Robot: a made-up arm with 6 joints.
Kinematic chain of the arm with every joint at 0, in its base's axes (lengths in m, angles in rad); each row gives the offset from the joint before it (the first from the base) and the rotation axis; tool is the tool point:
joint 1: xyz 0 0 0.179 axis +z
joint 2: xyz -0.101 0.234 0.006 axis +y
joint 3: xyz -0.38 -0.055 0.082 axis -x
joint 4: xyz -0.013 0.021 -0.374 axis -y
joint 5: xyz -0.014 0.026 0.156 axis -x
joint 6: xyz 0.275 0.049 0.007 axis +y
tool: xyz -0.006 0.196 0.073
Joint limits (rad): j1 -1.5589..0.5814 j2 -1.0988..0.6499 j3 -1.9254..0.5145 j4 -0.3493..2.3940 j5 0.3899..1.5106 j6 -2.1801..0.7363
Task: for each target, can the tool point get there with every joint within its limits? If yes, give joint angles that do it. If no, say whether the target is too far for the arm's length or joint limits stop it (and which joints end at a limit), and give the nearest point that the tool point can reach.
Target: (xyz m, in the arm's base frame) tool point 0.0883 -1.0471 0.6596
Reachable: no: joint limits stop it (at a limit: joint 1, joint 2, joint 3, joint 5, joint 6) | nearest point 0.3897 -0.1308 0.6052 | short by 0.966 m
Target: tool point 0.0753 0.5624 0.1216
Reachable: yes | joints -0.8728 0.4196 -0.0867 0.6639 0.8837 -1.3213
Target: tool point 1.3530 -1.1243 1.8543
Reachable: no: too far | nearest point 0.5651 -0.0878 0.6277 | short by 1.789 m
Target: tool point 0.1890 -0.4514 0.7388
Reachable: no: joint limits stop it (at a limit: joint 1, joint 2, joint 3, joint 5, joint 6) | nearest point 0.3505 -0.1162 0.5985 | short by 0.398 m
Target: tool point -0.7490 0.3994 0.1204
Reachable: yes | joints 0.1638 -0.0975 -0.3600 2.1703 0.7119 -0.1495
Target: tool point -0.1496 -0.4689 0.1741
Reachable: no: joint limits stop it (at a limit: joint 1, joint 2, joint 3, joint 5, joint 6) | nearest point -0.3689 -0.2876 0.0276 | short by 0.320 m
